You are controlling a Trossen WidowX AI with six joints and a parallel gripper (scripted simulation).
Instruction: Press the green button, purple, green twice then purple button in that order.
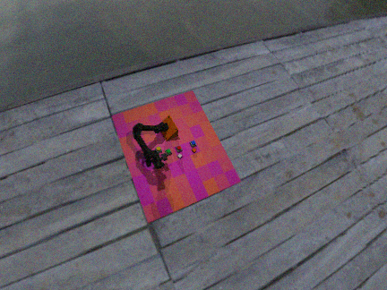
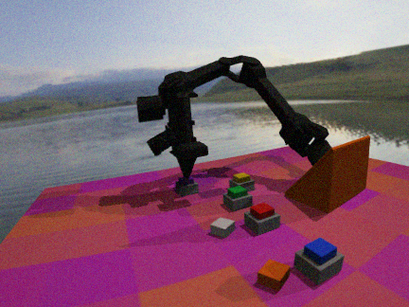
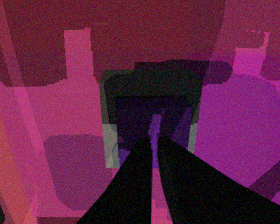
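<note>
Now: the purple button 1 cm below my gripper tip. Round my gripper tip: green button (7 cm behind, 14 cm to the left, 1 cm below); grey block (1 cm ahead, 22 cm to the left, 3 cm below); yellow button (13 cm behind, 6 cm to the left, 1 cm below).
</note>
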